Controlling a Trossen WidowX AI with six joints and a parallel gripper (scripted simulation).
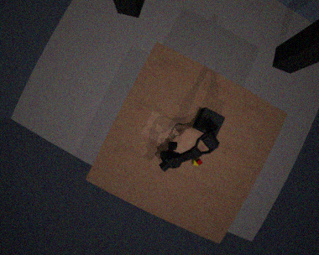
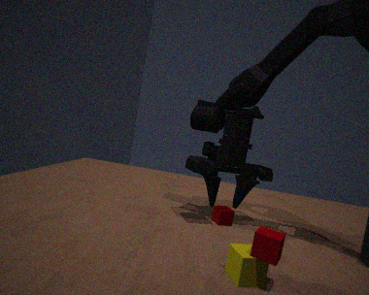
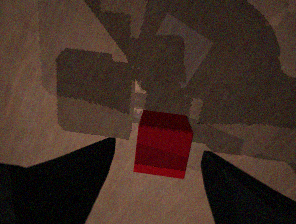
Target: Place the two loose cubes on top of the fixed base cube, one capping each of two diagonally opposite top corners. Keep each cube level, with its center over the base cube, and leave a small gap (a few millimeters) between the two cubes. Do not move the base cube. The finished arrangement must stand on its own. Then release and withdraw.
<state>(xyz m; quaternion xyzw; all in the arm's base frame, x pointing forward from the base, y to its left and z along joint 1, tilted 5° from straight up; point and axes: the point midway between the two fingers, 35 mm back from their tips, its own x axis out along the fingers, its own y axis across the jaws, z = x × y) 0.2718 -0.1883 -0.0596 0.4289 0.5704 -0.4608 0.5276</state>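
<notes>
Right now my gripper tip is 22 cm to the right of the yellow base cube, 2 cm short of it and 1 cm above it.
</notes>
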